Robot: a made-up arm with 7 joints.
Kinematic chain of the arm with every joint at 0, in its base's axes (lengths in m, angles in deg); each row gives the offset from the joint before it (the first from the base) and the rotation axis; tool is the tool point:
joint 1: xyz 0 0.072 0 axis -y
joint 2: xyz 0 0.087 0 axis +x
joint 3: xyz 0 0 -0.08 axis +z
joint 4: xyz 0 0 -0.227 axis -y
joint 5: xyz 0 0 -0.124 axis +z
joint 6: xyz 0 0 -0.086 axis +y
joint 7: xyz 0 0 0 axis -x
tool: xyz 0 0 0
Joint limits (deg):
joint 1: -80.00..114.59
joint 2: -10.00..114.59
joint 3: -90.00..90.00
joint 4: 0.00..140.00
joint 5: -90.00..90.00
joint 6: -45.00..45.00
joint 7: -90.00..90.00
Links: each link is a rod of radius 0.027 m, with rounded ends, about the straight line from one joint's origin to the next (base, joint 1, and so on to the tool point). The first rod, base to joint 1, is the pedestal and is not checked.
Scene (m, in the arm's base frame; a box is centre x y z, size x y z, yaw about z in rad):
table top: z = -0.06
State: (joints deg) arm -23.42 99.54 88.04 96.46 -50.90 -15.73 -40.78
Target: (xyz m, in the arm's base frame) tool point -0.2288 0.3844 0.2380
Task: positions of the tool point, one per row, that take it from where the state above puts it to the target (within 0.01 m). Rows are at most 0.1 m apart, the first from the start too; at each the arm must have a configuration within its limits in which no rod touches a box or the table.
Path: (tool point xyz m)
1: 0.0521 0.4016 0.2636
2: -0.0130 0.3985 0.2841
3: -0.0847 0.3946 0.2877
4: -0.1583 0.3899 0.2725
5: -0.2288 0.3844 0.2380

